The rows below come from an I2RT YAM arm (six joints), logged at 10 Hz.
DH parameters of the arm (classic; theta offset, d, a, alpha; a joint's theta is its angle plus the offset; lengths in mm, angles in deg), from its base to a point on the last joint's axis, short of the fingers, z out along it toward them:
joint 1: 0 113.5 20 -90
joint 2: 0 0 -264 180
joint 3: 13.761 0 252.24 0
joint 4: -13.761 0 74 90
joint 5: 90 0 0 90
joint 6: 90 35.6 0 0
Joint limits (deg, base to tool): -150..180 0..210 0..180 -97..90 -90..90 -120..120
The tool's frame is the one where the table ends.
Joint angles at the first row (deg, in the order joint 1, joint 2, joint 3, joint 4, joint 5, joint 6):
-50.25, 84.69, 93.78, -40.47, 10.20, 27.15
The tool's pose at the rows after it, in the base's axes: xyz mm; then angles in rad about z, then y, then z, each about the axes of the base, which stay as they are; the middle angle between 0 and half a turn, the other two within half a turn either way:
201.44 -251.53 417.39 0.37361 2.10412 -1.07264
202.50 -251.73 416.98 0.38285 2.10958 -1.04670
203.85 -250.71 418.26 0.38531 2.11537 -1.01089
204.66 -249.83 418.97 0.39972 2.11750 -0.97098
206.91 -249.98 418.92 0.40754 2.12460 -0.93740
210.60 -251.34 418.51 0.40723 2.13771 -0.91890
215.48 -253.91 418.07 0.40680 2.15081 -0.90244
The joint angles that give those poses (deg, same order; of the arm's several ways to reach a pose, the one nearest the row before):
-50.25, 84.78, 93.69, -39.96, 9.63, 27.16
-50.27, 84.97, 93.86, -40.12, 8.31, 26.95
-50.16, 85.15, 94.43, -40.72, 6.63, 26.12
-50.16, 85.17, 94.64, -40.92, 4.67, 25.75
-50.04, 85.60, 95.17, -41.35, 3.12, 25.28
-49.78, 86.55, 96.24, -42.20, 2.42, 24.88
-49.48, 87.87, 97.67, -43.06, 1.86, 24.53

